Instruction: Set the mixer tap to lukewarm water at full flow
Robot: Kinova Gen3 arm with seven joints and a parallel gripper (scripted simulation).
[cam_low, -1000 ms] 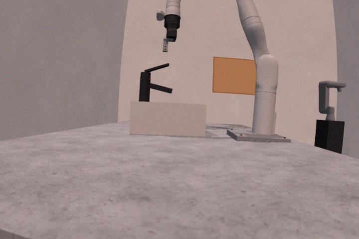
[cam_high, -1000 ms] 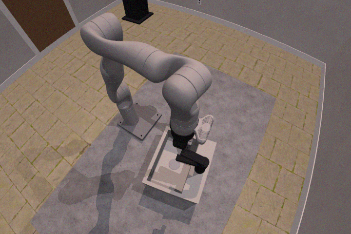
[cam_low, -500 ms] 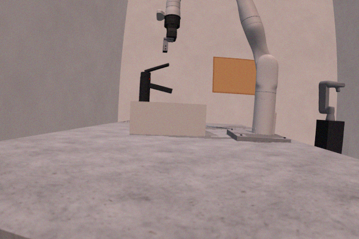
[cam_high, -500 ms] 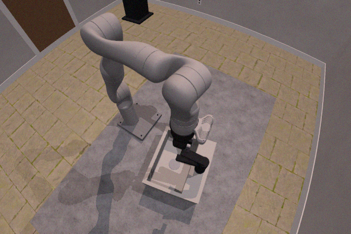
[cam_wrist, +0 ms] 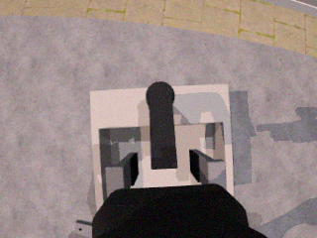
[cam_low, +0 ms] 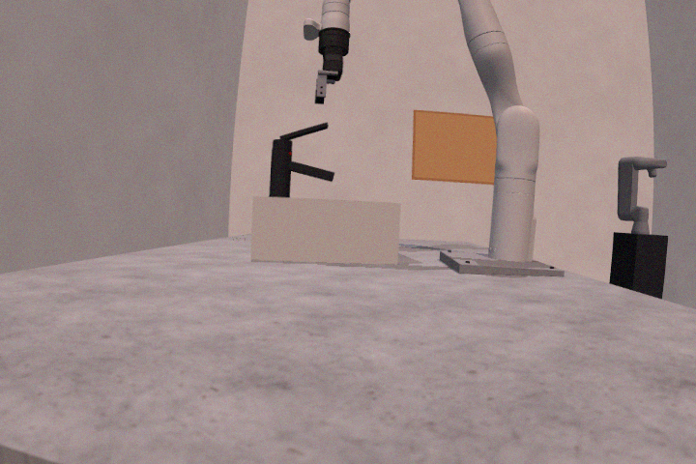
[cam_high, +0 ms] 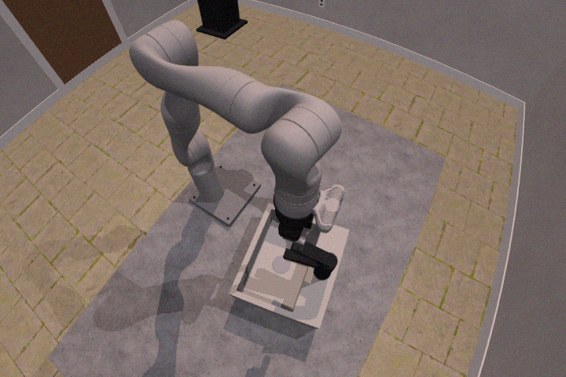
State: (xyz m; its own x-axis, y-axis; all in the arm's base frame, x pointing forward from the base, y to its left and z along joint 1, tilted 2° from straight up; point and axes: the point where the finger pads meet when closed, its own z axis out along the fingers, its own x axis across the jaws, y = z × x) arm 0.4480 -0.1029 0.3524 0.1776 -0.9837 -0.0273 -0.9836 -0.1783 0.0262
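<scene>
Now: the lever 100 mm below my hand and 30 mm ahead of it. From my hand the other things lie so: black mixer tap: 150 mm below, 60 mm ahead, 10 mm to the left; sink basin: 350 mm below, 30 mm behind, 10 mm to the right.
</scene>
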